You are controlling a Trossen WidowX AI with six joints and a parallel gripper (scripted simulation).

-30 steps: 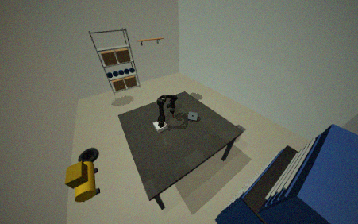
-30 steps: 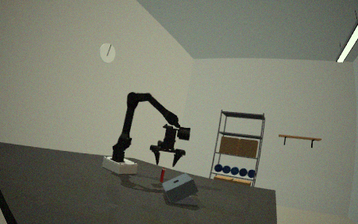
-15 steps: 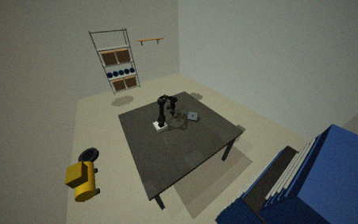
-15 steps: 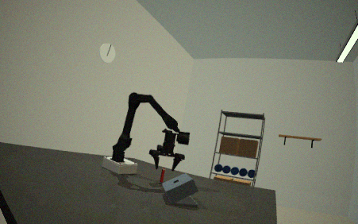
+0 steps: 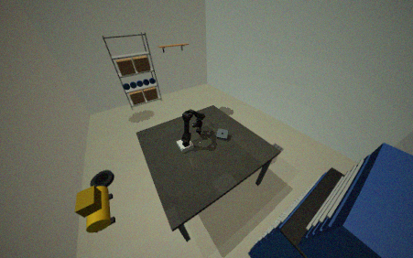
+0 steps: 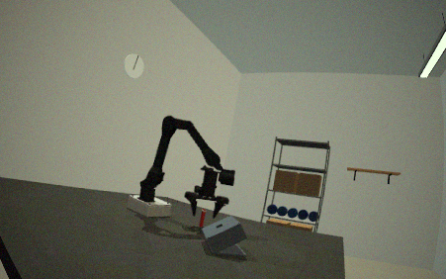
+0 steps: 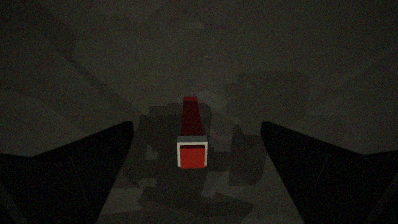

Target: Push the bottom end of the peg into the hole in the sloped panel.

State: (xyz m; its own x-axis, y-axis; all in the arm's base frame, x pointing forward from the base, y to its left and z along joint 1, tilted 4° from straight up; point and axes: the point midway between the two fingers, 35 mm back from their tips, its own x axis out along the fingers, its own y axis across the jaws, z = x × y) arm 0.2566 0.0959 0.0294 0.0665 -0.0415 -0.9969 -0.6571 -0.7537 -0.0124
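Now: the panel 220 mm to the right of my gripper tip, 190 mm ahead of it and 10 mm above it. The rest, counted from my gripper tip: red square peg: 10 mm above.
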